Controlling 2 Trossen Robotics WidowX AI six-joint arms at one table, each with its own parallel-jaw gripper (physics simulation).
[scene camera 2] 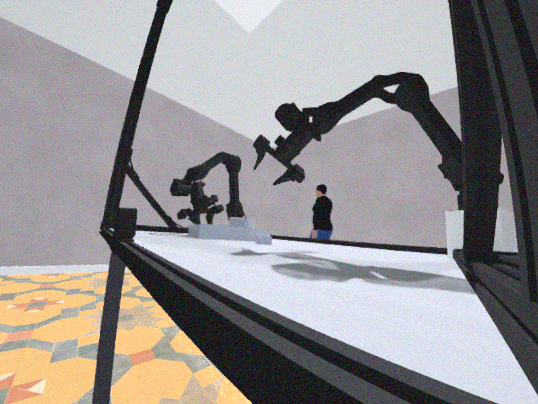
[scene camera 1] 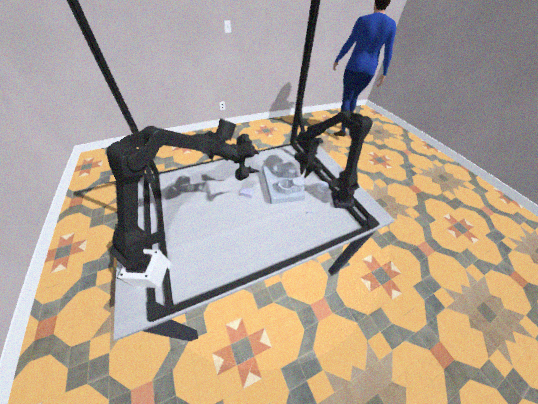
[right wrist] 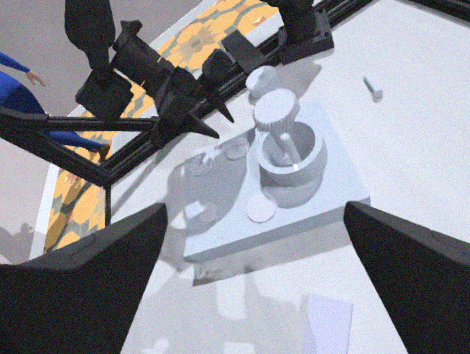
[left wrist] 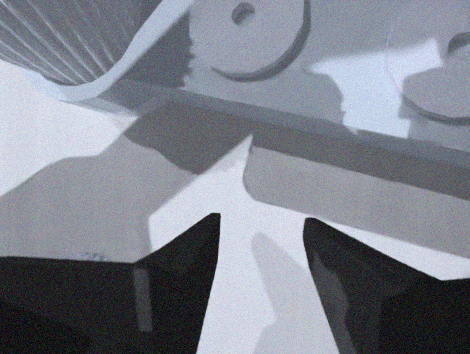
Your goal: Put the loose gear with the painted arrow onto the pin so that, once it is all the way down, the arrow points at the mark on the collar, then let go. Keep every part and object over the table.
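Frame: origin at the left arm's base, x left, y back, z up, level; metres.
Seen in the pictures: left gripper, between the fingertips: (scene camera 1: 303,176) (right wrist: 226,129) (left wrist: 261,225); right gripper, between the fingertips: (scene camera 2: 263,177) (scene camera 1: 258,162) (right wrist: 255,211); left arm's base, origin of its link: (scene camera 1: 343,198) (right wrist: 302,31); right arm's base, origin of its link: (scene camera 1: 139,263).
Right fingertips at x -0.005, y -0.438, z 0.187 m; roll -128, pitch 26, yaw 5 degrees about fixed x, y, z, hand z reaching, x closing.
Note:
Offsets run from my right fingertips to a thing's top centre. "spot": to the spot under its first point.
The loose gear {dx -0.083, dy +0.344, dz -0.186 m} (right wrist: 262,80) lies beyond the plate near the back rail in the right wrist view; its arrow cannot be made out. The pin {dx -0.023, dy +0.138, dz -0.122 m} (right wrist: 287,145) stands inside the collar {dx -0.023, dy +0.137, dz -0.138 m} (right wrist: 285,176) (scene camera 1: 291,189) on the pale plate {dx -0.083, dy +0.132, dz -0.136 m} (right wrist: 342,175) (scene camera 1: 287,199) (scene camera 2: 220,231) (left wrist: 345,25). A thick toothed gear {dx -0.037, dy +0.197, dz -0.128 m} (right wrist: 276,107) rises beside the collar. The collar's mark is not clear. My left gripper (left wrist: 261,225) (right wrist: 226,129) (scene camera 1: 306,171) (scene camera 2: 203,220) is partly open and empty, low beside the plate's edge; no loose gear shows between its fingers. My right gripper (right wrist: 255,211) (scene camera 1: 256,161) (scene camera 2: 265,176) is wide open, empty and high above the table.
Flat discs (right wrist: 261,209) (left wrist: 270,45) sit on the plate. A ribbed part {spot: dx -0.065, dy +0.211, dz -0.152 m} (left wrist: 65,40) shows top left in the left wrist view. A pale purple block {dx -0.003, dy -0.056, dz -0.186 m} (right wrist: 327,325) (scene camera 1: 246,191) (scene camera 2: 263,237) and a small bolt {dx +0.093, dy +0.263, dz -0.195 m} (right wrist: 374,90) lie on the table. Dark rails edge the table.

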